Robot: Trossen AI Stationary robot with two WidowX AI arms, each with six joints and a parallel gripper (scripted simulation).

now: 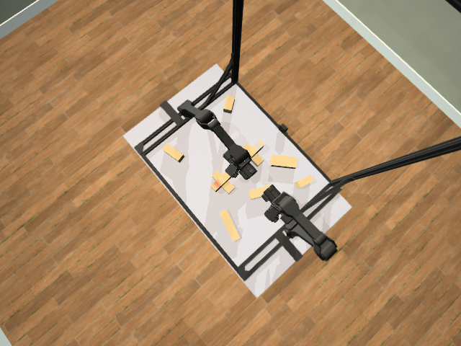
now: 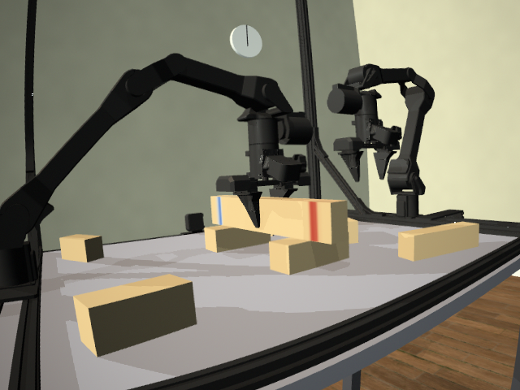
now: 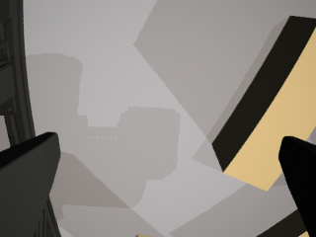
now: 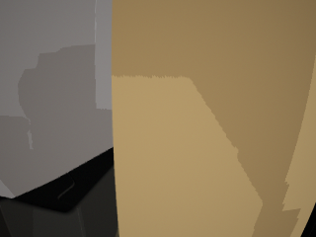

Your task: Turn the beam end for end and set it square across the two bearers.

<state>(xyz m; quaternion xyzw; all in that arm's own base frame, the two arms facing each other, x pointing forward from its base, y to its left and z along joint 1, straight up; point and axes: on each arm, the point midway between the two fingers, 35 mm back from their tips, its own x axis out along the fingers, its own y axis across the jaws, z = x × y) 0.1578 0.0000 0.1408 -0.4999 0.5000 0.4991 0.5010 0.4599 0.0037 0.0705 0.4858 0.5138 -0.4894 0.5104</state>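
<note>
My right gripper is now 1 cm above the long beam.
</note>
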